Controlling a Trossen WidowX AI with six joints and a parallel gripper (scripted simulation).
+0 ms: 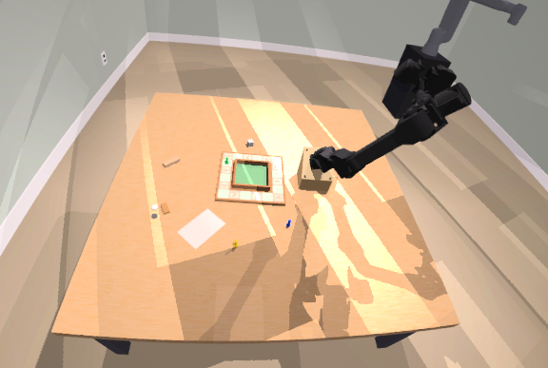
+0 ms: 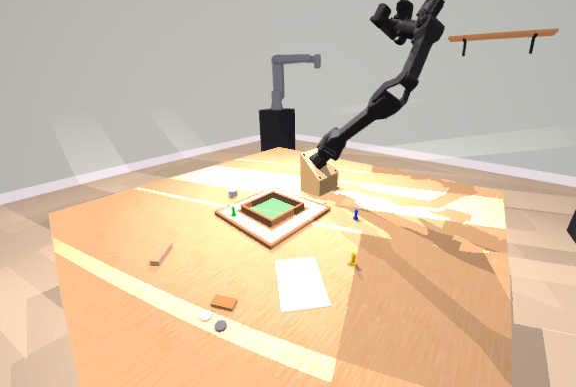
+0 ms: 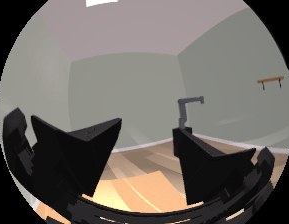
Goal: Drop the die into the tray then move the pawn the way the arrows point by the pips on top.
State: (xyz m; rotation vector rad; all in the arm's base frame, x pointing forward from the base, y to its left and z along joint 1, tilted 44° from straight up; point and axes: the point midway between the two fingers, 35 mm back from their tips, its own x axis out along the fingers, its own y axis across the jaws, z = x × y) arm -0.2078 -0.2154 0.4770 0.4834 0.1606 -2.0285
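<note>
My gripper tip is 630 mm above the grey die, 420 mm short of it and 390 mm to the left of it. From my gripper tip the other things lie so: dice tray (640 mm below, 430 mm ahead, 170 mm to the right); yellow pawn (630 mm below, 520 mm ahead, 160 mm to the left); blue pawn (630 mm below, 310 mm ahead, 90 mm to the left).
</note>
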